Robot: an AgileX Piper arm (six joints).
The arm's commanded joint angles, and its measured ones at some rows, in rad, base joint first. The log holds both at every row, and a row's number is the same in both.
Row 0, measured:
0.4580 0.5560 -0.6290 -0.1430 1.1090 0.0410
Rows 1 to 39, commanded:
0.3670 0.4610 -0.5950 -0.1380 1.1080 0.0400
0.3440 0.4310 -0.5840 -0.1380 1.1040 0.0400
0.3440 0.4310 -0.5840 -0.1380 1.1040 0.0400
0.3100 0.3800 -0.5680 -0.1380 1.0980 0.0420
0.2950 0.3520 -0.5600 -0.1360 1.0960 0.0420
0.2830 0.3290 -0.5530 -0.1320 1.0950 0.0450
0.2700 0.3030 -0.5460 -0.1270 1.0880 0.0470
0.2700 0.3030 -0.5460 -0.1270 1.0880 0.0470
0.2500 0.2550 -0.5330 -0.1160 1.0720 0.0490
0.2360 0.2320 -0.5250 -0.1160 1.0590 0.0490
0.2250 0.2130 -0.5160 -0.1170 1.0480 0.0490
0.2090 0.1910 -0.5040 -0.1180 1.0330 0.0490
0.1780 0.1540 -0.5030 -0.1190 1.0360 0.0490
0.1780 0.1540 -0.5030 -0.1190 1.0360 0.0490
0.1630 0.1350 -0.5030 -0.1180 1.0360 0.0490
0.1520 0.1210 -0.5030 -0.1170 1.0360 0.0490
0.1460 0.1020 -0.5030 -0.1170 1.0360 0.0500
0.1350 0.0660 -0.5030 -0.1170 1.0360 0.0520
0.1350 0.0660 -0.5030 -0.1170 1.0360 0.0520
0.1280 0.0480 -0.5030 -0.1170 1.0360 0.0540
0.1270 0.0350 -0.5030 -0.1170 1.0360 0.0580
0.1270 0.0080 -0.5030 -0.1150 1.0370 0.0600
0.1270 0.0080 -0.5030 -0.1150 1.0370 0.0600
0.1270 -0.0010 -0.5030 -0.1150 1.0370 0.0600
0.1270 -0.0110 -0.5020 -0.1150 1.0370 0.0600
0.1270 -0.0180 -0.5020 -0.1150 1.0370 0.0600
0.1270 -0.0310 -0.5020 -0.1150 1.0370 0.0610
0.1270 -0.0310 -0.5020 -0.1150 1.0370 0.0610
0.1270 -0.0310 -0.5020 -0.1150 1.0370 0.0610
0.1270 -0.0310 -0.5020 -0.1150 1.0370 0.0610
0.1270 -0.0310 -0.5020 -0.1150 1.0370 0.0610
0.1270 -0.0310 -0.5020 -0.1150 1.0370 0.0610
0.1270 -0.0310 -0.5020 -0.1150 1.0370 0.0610
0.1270 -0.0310 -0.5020 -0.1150 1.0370 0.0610
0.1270 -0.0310 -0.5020 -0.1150 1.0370 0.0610
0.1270 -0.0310 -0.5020 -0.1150 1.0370 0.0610
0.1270 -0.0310 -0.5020 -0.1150 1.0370 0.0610
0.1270 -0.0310 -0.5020 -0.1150 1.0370 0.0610
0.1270 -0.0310 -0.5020 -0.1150 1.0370 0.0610
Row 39, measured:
0.1330 -0.0040 -0.5050 -0.1130 1.0460 0.0480
